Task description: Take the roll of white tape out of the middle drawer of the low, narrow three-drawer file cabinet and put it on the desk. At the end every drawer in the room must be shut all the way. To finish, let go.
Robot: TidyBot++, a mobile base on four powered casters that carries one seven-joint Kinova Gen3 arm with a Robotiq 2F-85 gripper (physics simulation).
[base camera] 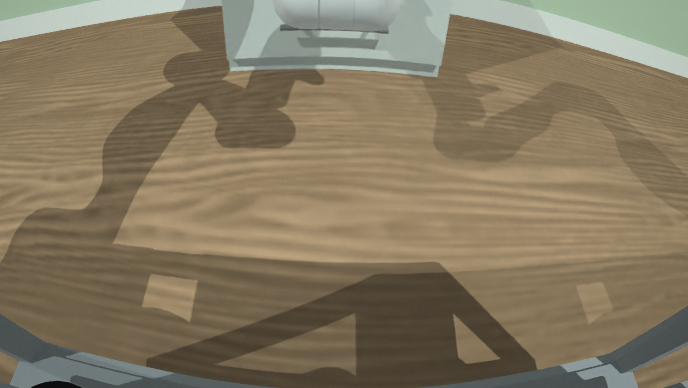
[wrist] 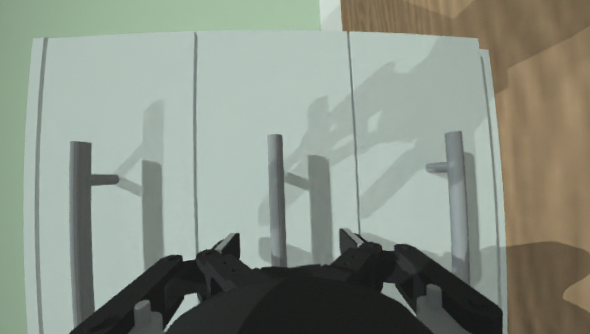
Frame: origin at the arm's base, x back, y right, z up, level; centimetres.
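Seen in the pictures: gripper, fingertip midpoint: (wrist: 290, 242).
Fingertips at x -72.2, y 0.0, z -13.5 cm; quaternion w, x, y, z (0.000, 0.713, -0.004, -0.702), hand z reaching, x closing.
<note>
A point is followed by its place in that frame.
The white three-drawer file cabinet (base camera: 420, 45) @(x -73.7, y 15.7, z -31.6 cm) (wrist: 240, 75) @(x -73.7, y 15.7, z -9.2 cm) fills most of the wrist view, turned on its side there, and its lower part shows at the top of the base camera view. All three drawers look shut. The middle drawer's grey bar handle (wrist: 277, 200) @(x -70.2, y 3.9, z -12.6 cm) runs up between the two fingertips in the wrist view. My gripper (wrist: 290, 242) @(x -72.2, y 0.0, z -13.5 cm) is open, its fingers on either side of that handle; whether they reach its depth is hard to tell. The roll of white tape and the desk do not show.
The other drawer handles (wrist: 82, 225) @(x -70.5, y 2.4, z 2.4 cm) (wrist: 456, 200) @(x -70.5, y 3.1, z -27.6 cm) stand left and right of the gripper in the wrist view. A green wall (base camera: 625, 20) @(x -126.1, y 112.3, z -24.5 cm) (wrist: 150, 15) @(x -127.1, y 75.5, z 41.7 cm) with a white baseboard (base camera: 500, 25) @(x -126.3, y 57.0, z -39.4 cm) is behind the cabinet. Wooden floor (base camera: 350, 200) @(x -41.5, y 2.4, z -39.6 cm) (wrist: 545, 150) @(x -71.7, y 7.2, z -39.6 cm) with arm shadows lies before it.
</note>
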